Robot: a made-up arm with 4 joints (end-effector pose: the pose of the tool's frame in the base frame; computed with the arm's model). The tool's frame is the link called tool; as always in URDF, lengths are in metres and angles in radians. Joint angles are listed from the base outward.
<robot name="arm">
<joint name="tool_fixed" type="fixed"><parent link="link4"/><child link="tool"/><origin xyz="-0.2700 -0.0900 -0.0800"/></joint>
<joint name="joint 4" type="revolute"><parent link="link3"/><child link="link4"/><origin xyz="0.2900 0.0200 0.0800"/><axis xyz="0 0 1"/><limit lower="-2.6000" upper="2.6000"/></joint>
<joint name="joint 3" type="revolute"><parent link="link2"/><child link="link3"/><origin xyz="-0.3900 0.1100 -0.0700"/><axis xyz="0 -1 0"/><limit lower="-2.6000" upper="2.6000"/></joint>
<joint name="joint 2" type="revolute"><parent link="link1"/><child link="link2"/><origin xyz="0.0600 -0.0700 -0.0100"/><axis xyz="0 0 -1"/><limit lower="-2.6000" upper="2.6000"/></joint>
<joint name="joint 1" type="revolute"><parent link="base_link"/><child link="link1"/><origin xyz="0.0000 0.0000 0.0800"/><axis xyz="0 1 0"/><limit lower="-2.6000" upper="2.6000"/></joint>
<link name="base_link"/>
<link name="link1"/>
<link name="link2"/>
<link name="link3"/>
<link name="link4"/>
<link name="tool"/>
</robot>
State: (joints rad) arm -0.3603 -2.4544 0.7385 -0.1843
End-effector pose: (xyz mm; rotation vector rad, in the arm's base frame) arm 306.2 -384.0 115.7 0.4934 -0.4074 2.2935
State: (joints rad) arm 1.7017 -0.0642 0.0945 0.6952
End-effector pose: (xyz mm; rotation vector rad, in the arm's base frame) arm -42.4 -197.9 269.8 0.6115 1.5201 0.5807
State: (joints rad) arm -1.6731 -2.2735 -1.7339 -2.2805
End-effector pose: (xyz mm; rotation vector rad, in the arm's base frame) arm 464.4 -671.2 181.5 -1.1668 -2.4482 -1.3029
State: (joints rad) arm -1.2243 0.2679 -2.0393 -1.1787
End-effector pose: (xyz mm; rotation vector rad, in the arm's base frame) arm 70.6 378.4 -232.4 -0.2339 0.8719 -1.0859
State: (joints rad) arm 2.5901 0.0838 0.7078 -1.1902
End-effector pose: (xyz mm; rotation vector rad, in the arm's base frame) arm 180.9 301.9 204.2 -1.1841 1.5681 -0.7949
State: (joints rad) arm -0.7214 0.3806 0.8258 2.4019
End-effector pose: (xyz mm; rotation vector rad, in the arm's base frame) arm -177.0 -50.2 356.3 -1.6050 -0.5958 1.4638
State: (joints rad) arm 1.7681 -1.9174 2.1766 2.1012
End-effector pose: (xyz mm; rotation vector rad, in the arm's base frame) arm 260.6 -687.4 -322.9 0.6450 -1.6793 0.7769
